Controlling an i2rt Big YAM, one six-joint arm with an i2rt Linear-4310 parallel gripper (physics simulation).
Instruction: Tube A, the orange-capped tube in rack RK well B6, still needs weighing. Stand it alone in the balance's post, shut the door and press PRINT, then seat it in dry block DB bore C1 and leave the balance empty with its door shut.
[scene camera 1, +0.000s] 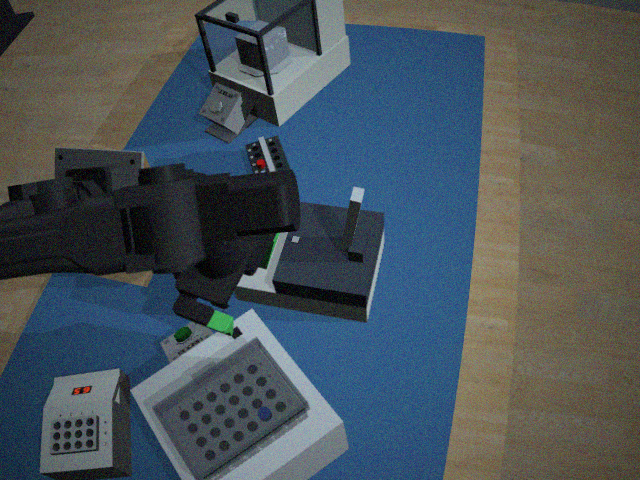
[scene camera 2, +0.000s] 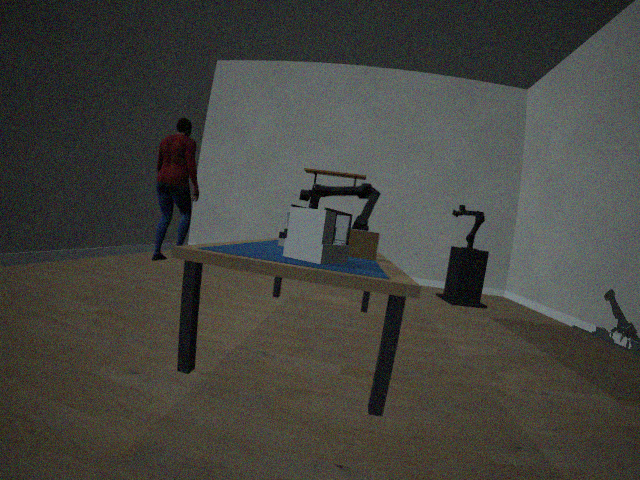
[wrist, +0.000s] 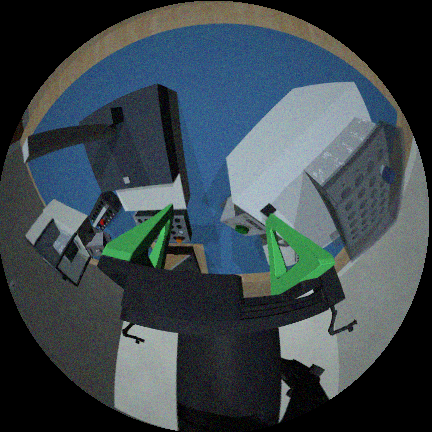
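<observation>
The orange-capped tube stands in a dark rack, which shows in the wrist view beyond my left finger; its well label is unreadable, and my arm hides it in scene camera 1. My gripper is open, with green fingers and nothing between them, above the gap between the dark-lidded instrument and the large white block unit. The balance stands at the mat's far end; I cannot tell its door state. A grey button box is beside it. A white block with a red display has several bores.
The dark-lidded instrument has an upright bar. The large white unit holds a blue-capped tube; a green button is beside it. A small rack holds a red-capped tube. A person stands beyond the table.
</observation>
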